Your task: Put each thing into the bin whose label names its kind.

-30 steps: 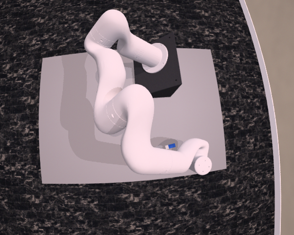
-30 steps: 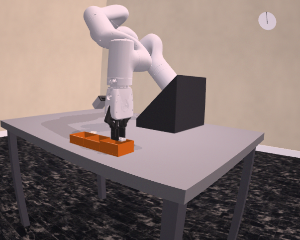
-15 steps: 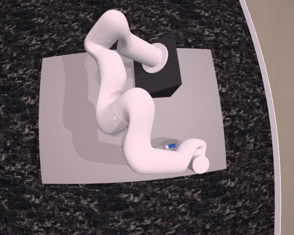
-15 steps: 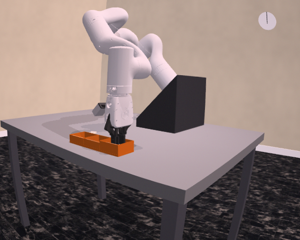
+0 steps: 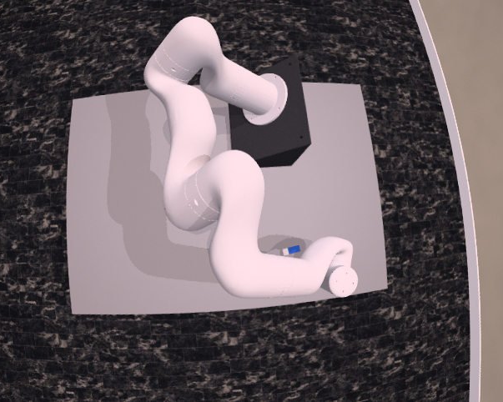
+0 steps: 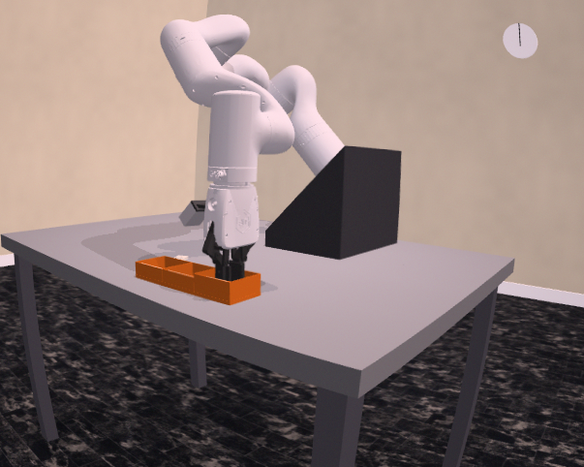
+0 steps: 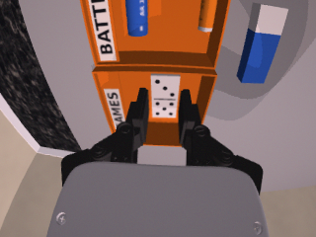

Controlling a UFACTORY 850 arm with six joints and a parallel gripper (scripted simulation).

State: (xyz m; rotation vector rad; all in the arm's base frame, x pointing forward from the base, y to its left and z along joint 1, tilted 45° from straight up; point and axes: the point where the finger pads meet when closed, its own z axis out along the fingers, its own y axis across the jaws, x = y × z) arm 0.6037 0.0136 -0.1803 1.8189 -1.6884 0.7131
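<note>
The white domino lies 20 mm below my hand. From my hand the other things lie so: orange battery: 20 mm behind, 90 mm to the right, 30 mm below; blue battery: 30 mm ahead, 80 mm to the right, 20 mm below; orange three-compartment bin: 10 mm ahead, 80 mm to the right, 20 mm below.
</note>
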